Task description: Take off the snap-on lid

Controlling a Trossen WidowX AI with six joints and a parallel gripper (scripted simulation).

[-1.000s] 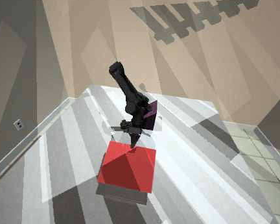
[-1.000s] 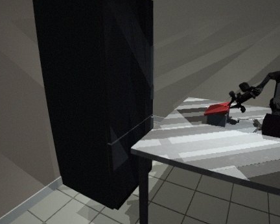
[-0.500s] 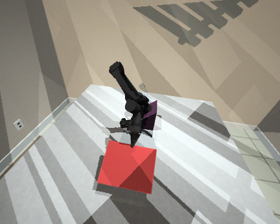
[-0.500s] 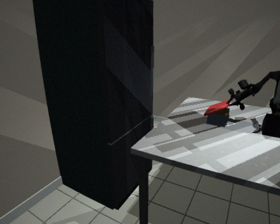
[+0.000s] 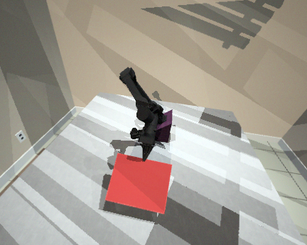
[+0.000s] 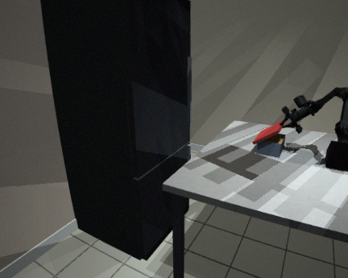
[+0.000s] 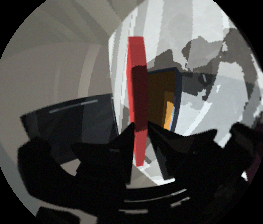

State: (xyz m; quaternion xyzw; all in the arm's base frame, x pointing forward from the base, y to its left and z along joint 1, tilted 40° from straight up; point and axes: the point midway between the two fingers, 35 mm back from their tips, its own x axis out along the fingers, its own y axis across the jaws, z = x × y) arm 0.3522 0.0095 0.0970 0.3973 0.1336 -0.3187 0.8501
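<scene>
Now: the lid 70 mm ahead of my gripper tip and 50 mm below it. Also, from my gripper tip: storage box (130 mm below, 40 mm ahead).
</scene>
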